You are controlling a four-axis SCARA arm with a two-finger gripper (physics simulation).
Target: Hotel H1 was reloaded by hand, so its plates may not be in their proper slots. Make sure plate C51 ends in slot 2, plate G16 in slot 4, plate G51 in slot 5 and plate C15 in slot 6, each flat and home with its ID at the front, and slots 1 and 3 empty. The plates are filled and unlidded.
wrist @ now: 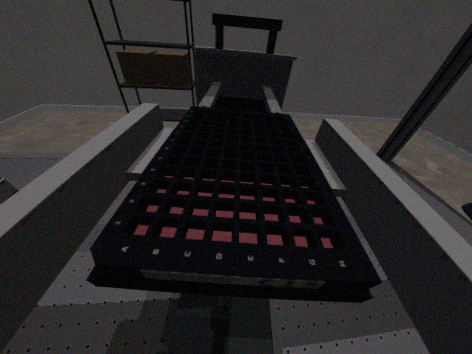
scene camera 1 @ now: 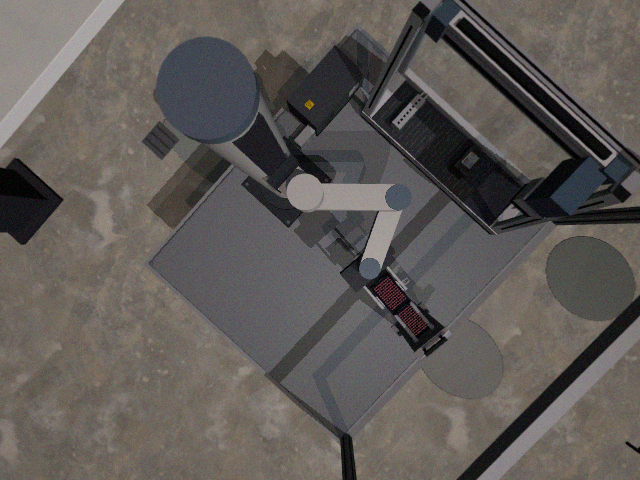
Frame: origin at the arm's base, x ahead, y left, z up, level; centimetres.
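Seen in the pictures: gripper, between the fingertips: (wrist: 240, 126) (scene camera 1: 394, 298).
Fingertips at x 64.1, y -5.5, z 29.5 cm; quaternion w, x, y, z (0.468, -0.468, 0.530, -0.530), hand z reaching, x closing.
Offsets run from my fingertips to a thing's top centre. "spot": to the spot under its first point. Level surfaces: height alone.
My gripper (scene camera 1: 390, 292) (wrist: 240, 126) is shut on a dark plate with red wells @[dx -2.2, dy +0.3, dz -0.3 cm] (scene camera 1: 387, 289) (wrist: 225, 212), gripped by its long sides and held level. Its front label is steeply foreshortened and seems to read C15. Hotel H1 (scene camera 1: 438, 330) (wrist: 250, 72) stands straight beyond the plate's far end. Two pale rails of its upper slot show there, about level with the held plate, and that slot looks empty. In the scene view another red-welled plate @[dx +11.9, dy -1.6, dz -3.3 cm] (scene camera 1: 412, 319) lies in the hotel, its ID unreadable. The lower slots and other plates are hidden in the wrist view.
The hotel has a top handle @[spot: dx +19.2, dy -2.4, dz +5.9 cm] (wrist: 247, 21) and stands near the edge of the grey deck @[dz -28.2 cm] (scene camera 1: 248, 289). A framed station (scene camera 1: 439, 139) stands at the upper right, and a dark box with a yellow label @[spot: dx -75.0, dy +44.3, dz -16.7 cm] (scene camera 1: 325, 90) near the arm's column. An upright post @[spot: dx +40.1, dy -62.9, dz -2.6 cm] (wrist: 425, 85) shows right.
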